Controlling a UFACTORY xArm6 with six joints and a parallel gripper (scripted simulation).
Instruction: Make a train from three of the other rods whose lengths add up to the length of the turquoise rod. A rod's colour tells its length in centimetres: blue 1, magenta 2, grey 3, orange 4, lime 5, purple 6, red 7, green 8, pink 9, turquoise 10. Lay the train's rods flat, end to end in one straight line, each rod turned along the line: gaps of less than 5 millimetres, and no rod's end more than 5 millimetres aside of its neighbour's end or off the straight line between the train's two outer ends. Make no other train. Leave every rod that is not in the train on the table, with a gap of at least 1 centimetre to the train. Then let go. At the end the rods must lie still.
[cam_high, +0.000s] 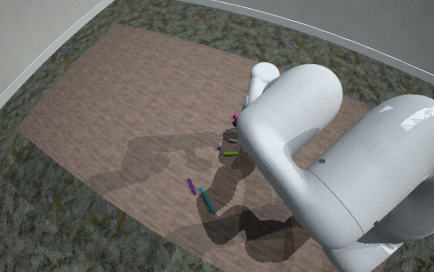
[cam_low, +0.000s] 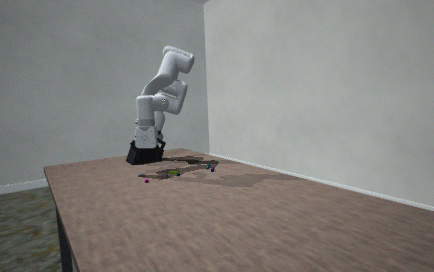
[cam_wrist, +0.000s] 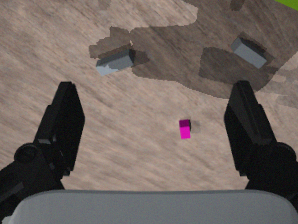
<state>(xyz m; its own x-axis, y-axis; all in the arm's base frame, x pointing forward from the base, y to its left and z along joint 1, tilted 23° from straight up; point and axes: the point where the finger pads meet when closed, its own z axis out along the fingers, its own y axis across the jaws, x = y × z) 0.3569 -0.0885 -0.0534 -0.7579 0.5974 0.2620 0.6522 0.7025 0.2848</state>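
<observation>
My hand is 10 cm short of the magenta rod, 4 cm to the left of it and 7 cm above it. Also, from my hand: blue rod 9 cm ahead, 11 cm to the left, 7 cm below; then grey rod 1 cm behind, 4 cm to the right, 7 cm below; then lime rod 4 cm ahead, 10 cm to the left, 7 cm below.
</observation>
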